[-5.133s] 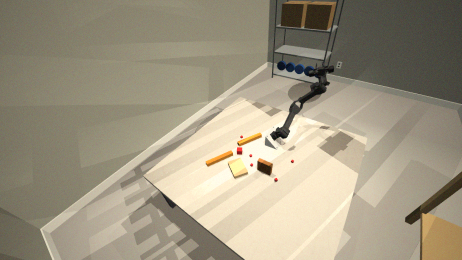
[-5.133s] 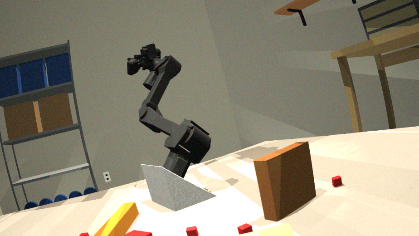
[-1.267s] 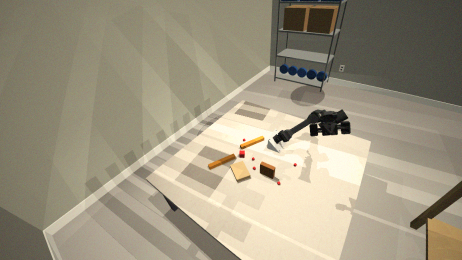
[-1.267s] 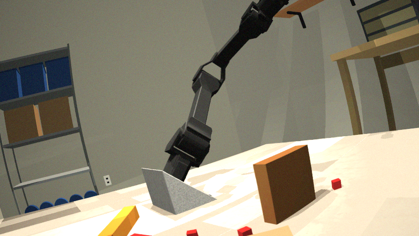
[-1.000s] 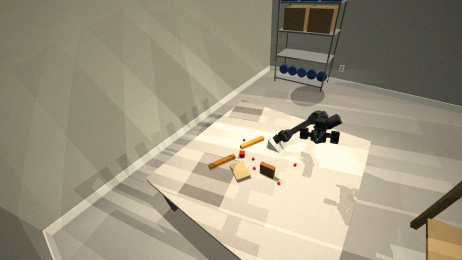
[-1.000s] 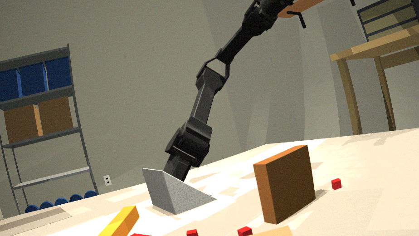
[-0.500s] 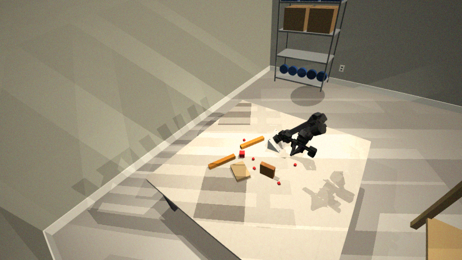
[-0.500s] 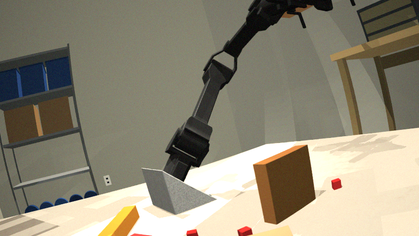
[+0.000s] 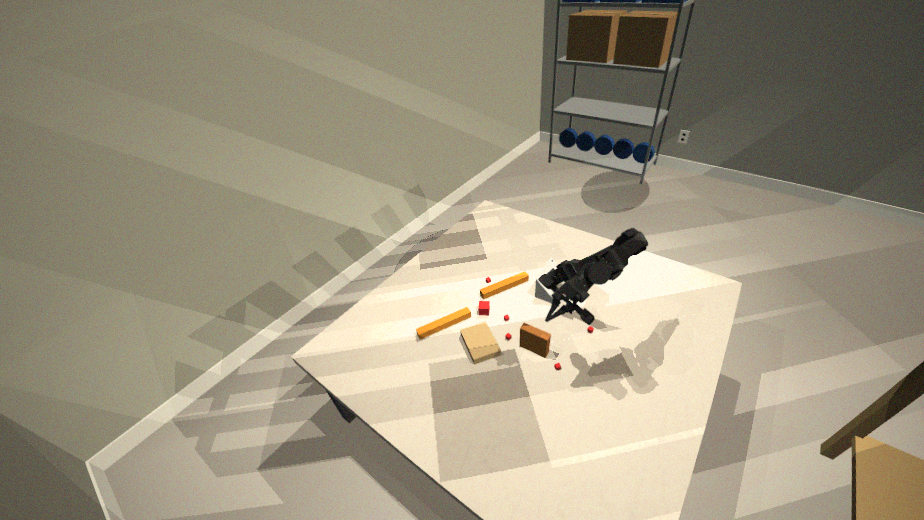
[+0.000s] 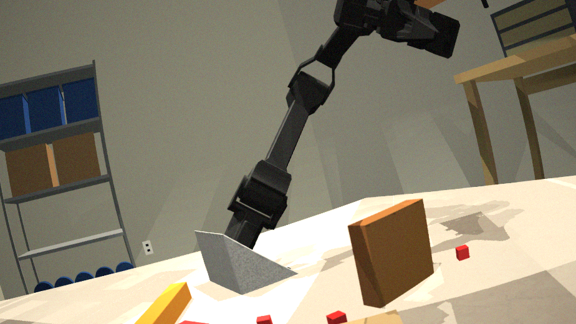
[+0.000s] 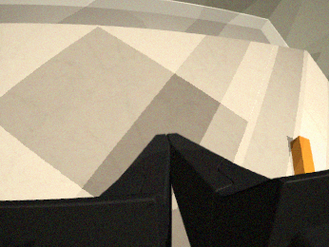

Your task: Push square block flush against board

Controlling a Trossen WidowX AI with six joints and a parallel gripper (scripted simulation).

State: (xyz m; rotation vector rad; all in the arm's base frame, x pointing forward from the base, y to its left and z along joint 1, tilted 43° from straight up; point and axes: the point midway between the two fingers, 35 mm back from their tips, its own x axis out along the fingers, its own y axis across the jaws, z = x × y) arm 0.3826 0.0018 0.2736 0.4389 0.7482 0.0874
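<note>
The orange-brown square block is 230 mm below my gripper tip, 80 mm to the right of it and 80 mm behind it. From my gripper tip the other things lie so: red cube (330 mm to the right, 270 mm below, 120 mm behind); tan square block (270 mm below, 240 mm to the right, 20 mm ahead).
</note>
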